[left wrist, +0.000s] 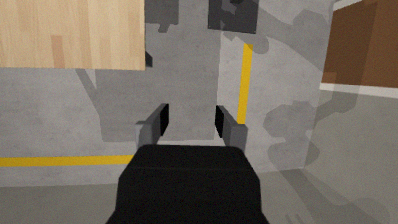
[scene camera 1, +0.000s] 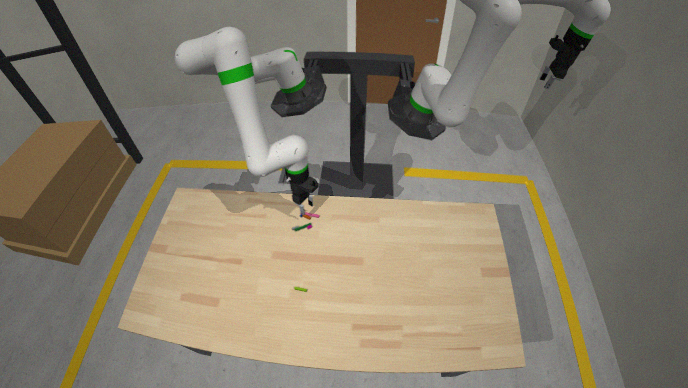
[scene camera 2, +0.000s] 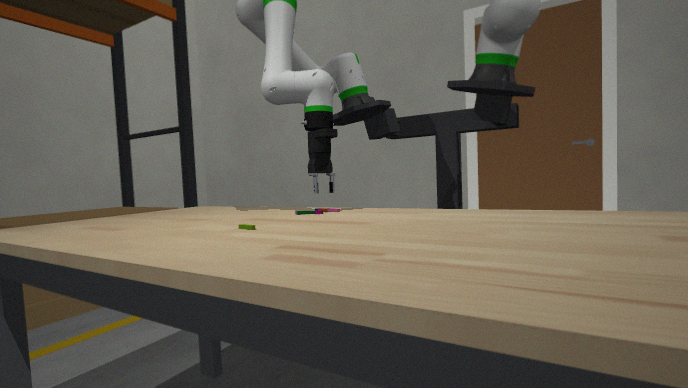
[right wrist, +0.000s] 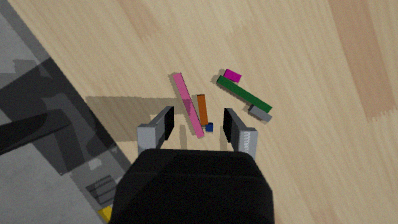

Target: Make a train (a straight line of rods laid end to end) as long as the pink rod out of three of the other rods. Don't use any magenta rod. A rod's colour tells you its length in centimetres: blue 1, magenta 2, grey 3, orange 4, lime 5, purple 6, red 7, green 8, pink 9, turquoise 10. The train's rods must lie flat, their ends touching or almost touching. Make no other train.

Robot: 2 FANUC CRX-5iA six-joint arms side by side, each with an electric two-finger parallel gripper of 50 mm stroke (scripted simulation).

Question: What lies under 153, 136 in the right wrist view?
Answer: The right gripper.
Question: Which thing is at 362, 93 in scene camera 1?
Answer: A dark arm stand.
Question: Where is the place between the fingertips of the right gripper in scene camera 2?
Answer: At 324, 193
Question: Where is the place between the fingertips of the left gripper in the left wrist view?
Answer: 192, 114
